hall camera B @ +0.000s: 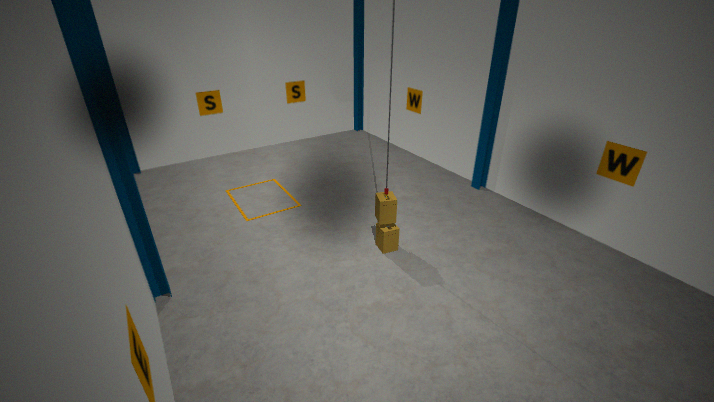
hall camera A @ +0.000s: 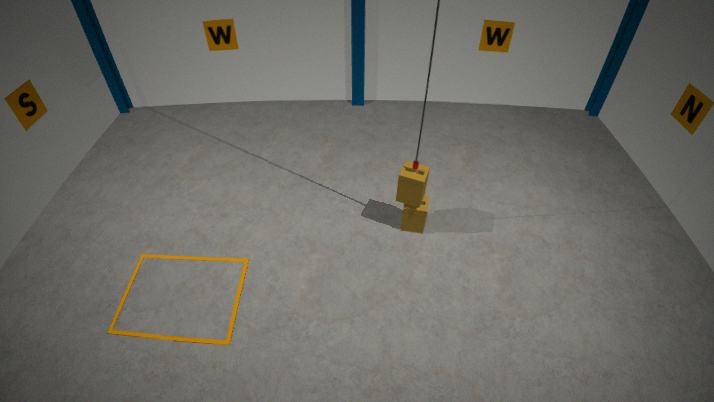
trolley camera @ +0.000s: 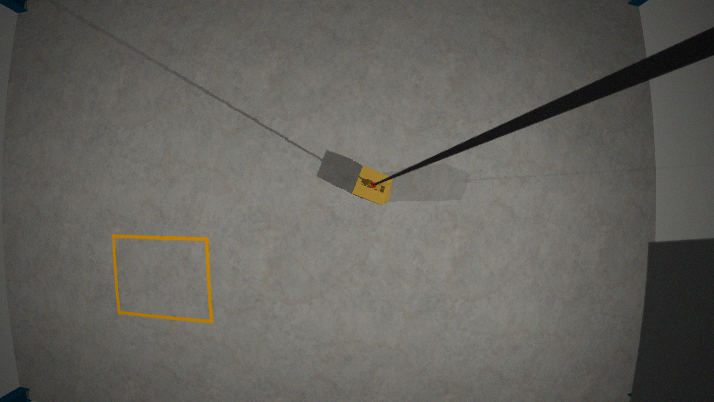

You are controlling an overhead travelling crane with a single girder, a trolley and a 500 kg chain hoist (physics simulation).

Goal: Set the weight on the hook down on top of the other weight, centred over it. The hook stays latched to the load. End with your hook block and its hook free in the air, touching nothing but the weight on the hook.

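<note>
The red hook block, my gripper (hall camera A: 415,165) (hall camera B: 386,191) (trolley camera: 373,185), is latched to the upper yellow weight (hall camera A: 412,188) (hall camera B: 386,210) (trolley camera: 367,193), which hangs upright on the chain. The other yellow weight (hall camera A: 414,221) (hall camera B: 388,241) stands upright on the floor below it. The hanging weight is low over it, with a small gap seeming to show; contact is hard to judge. In hall camera A it sits slightly left of the lower weight and looks turned relative to it. In the trolley camera it hides nearly all of the lower weight.
An orange floor outline (hall camera A: 195,259) (hall camera B: 261,183) (trolley camera: 160,237) lies away from the weights. Blue columns (hall camera A: 358,55) (hall camera B: 492,95) stand along the walls. Shadows of the load and chain fall on the floor on both sides of the weights.
</note>
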